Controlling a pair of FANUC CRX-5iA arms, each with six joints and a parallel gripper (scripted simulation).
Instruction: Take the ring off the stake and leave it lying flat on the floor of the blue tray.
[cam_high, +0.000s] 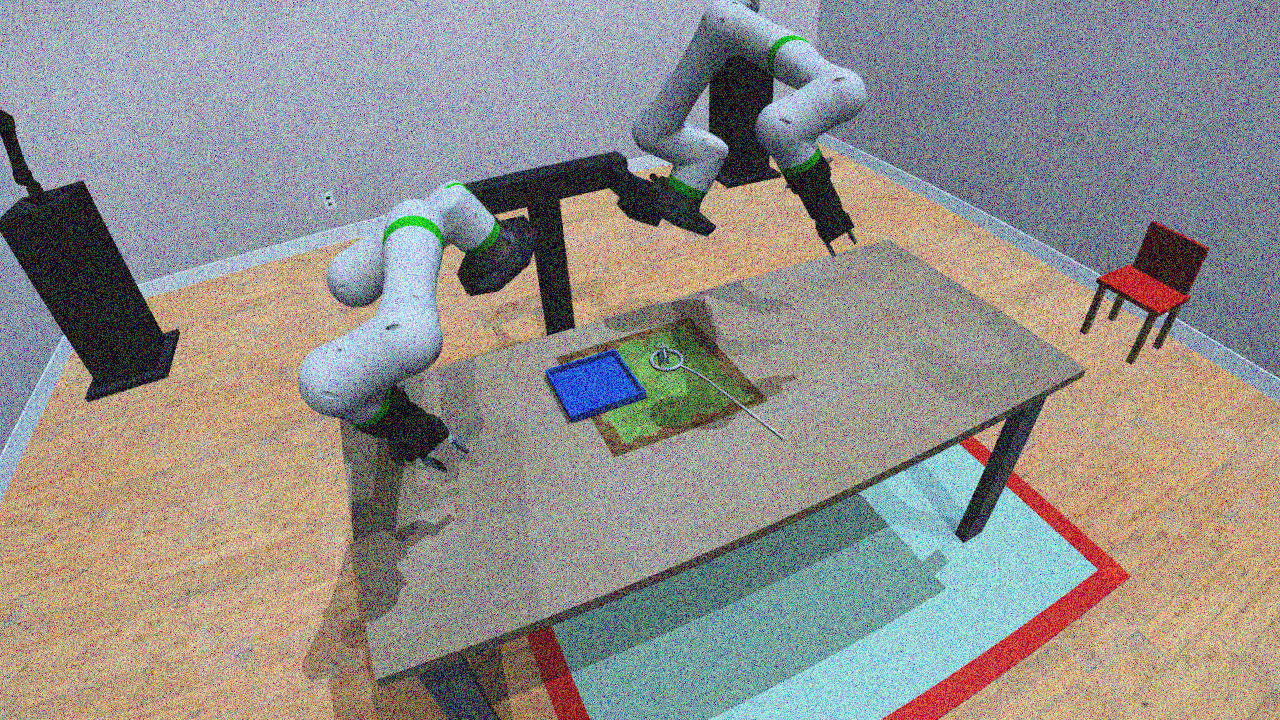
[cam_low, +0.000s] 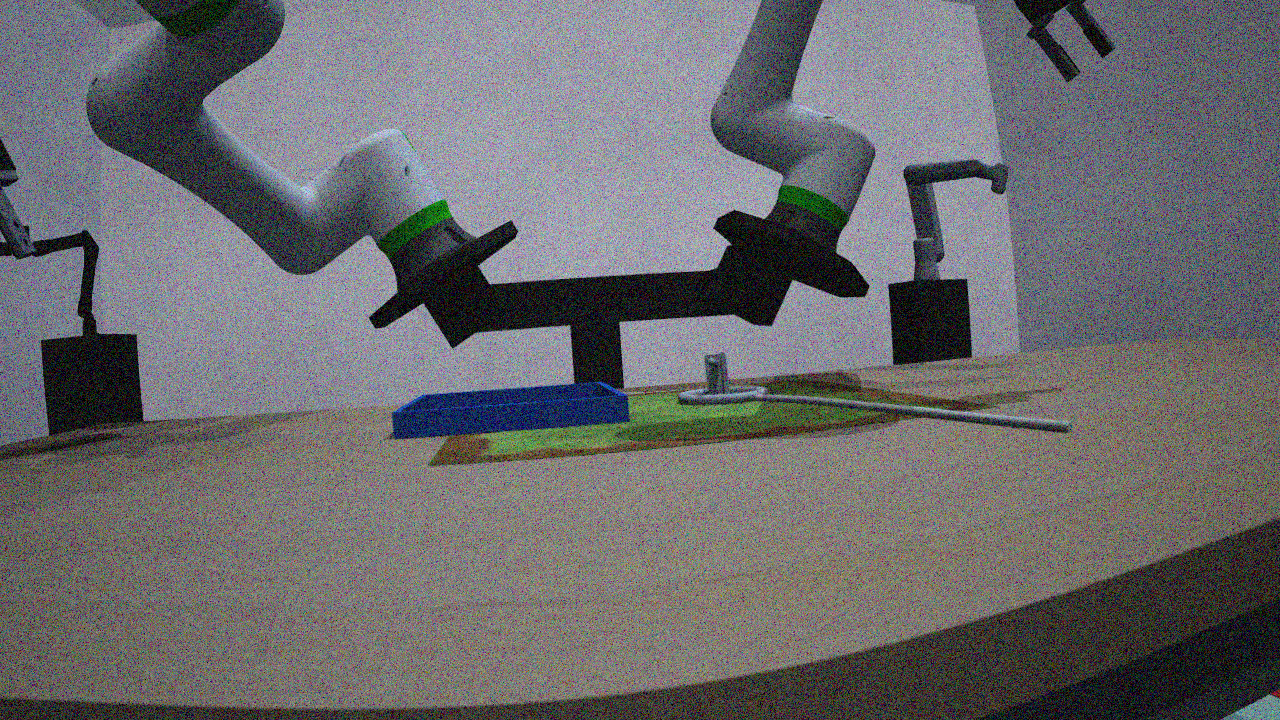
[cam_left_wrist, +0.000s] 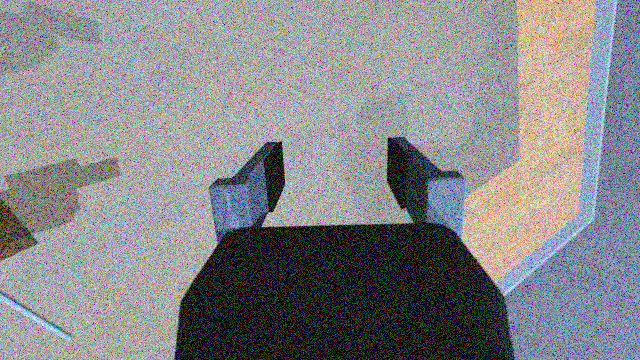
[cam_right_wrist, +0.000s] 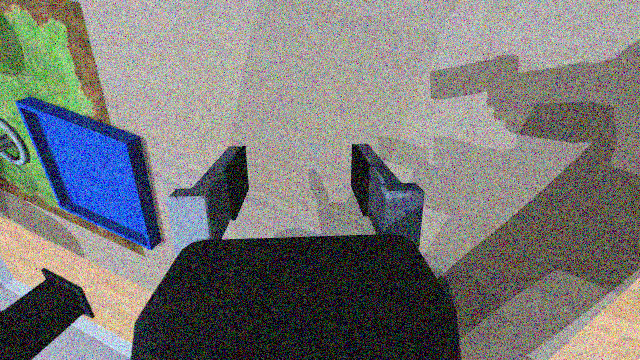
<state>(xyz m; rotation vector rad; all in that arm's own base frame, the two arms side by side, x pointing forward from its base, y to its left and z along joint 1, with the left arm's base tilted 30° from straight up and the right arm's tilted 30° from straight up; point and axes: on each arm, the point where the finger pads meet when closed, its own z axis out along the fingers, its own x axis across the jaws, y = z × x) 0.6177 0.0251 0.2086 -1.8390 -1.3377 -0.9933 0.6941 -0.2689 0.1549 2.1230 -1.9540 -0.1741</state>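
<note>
The grey stake lies 260 mm behind my right hand, 580 mm to the left of it and 140 mm below it. The rest, counted from my right hand: blue tray 250 mm behind, 380 mm to the left, 150 mm below; then grey ring 250 mm behind, 580 mm to the left, 160 mm below.
</note>
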